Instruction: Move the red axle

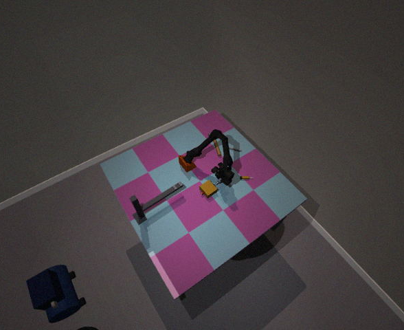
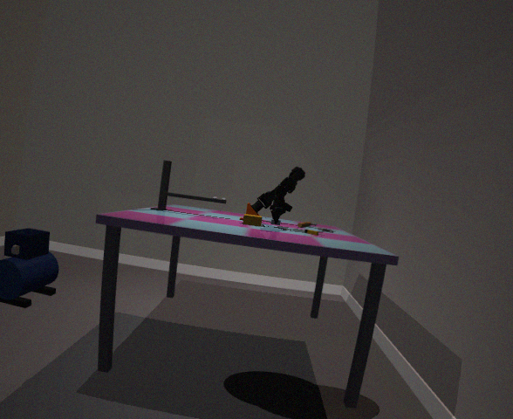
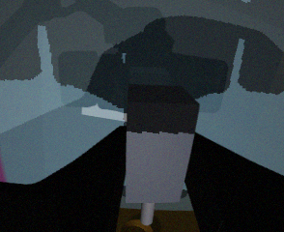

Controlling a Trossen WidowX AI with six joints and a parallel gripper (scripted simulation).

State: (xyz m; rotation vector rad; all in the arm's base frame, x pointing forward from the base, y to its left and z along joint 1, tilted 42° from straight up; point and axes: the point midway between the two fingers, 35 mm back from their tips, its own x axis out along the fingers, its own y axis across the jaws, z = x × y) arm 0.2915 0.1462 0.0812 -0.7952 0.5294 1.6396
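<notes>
Now: gripper tip 130 mm to the left of the yellow block, 20 mm short of it and 10 mm below it. Also, from my gripper tip: screwdriver 220 mm to the left, 80 mm ahead, 10 mm below; grey rod 310 mm to the left, 230 mm behind, 10 mm below.
</notes>
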